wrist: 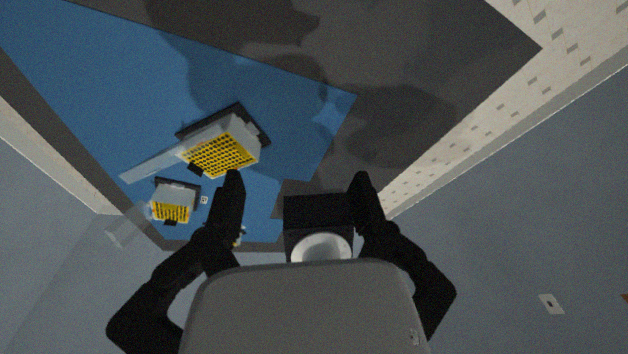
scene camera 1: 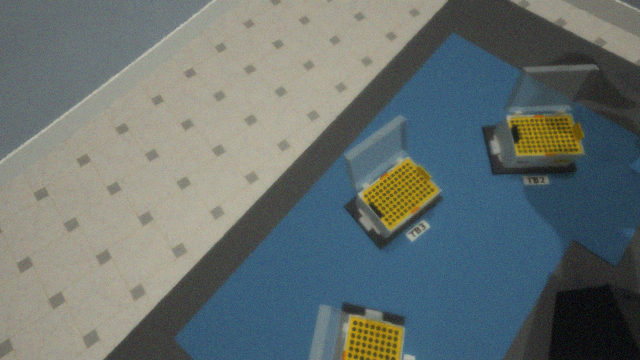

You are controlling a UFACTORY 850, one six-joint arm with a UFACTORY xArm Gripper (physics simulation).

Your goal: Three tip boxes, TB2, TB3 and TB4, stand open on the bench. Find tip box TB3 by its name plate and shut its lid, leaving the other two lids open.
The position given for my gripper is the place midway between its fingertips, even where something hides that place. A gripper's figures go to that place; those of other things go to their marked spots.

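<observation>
Gripper, mine, [wrist: 299, 181]: 0.14 m from the lens. Blue mat [wrist: 123, 88]: 0.43 m from the lens.
</observation>
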